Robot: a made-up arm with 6 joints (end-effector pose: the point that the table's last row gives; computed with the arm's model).
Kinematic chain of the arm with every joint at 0, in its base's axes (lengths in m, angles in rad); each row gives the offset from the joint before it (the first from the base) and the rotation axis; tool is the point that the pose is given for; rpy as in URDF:
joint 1: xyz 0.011 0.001 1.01 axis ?
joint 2: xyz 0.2 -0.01 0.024 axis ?
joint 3: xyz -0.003 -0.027 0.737 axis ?
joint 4: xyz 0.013 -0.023 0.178 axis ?
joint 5: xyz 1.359 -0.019 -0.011 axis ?
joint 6: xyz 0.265 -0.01 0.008 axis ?
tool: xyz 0.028 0.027 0.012 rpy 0 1.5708 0
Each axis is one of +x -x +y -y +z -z.
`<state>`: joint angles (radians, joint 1 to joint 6).
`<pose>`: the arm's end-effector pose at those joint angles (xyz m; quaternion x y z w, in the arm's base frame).
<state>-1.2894 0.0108 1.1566 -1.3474 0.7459 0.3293</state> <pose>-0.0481 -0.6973 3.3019 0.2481 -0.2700 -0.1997 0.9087</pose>
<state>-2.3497 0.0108 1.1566 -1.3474 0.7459 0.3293</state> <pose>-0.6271 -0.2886 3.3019 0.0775 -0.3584 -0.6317 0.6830</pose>
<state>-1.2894 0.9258 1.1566 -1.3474 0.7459 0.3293</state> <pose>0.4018 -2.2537 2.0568 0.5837 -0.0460 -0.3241 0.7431</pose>
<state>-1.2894 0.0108 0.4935 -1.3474 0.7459 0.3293</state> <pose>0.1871 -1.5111 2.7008 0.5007 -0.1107 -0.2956 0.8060</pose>
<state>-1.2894 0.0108 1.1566 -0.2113 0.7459 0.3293</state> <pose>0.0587 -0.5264 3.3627 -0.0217 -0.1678 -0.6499 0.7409</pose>
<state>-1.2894 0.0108 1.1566 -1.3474 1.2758 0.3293</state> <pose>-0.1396 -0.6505 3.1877 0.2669 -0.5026 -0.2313 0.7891</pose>
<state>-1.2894 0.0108 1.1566 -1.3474 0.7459 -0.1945</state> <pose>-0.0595 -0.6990 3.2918 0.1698 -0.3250 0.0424 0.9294</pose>
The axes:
joint 1: +z
joint 2: +y
joint 3: -y
joint 4: -x
joint 5: -y
joint 6: -x

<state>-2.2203 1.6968 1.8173 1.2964 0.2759 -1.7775</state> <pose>-1.5035 -2.0318 1.3899 0.5923 0.2340 -0.5286 0.5613</pose>
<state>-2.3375 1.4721 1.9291 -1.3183 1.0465 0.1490</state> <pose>-1.7179 -1.3573 1.9891 0.2714 -0.4678 -0.6552 0.5274</pose>
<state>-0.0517 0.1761 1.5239 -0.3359 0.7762 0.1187</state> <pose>0.3140 -0.1435 3.3730 0.0891 -0.2664 0.0655 0.9575</pose>
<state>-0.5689 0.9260 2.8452 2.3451 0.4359 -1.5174</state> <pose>0.1629 -0.0115 2.9686 -0.1483 -0.0398 -0.6556 0.7393</pose>
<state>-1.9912 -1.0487 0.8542 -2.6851 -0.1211 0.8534</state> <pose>0.4653 1.1044 2.8978 -0.1972 0.0978 -0.0821 0.9720</pose>
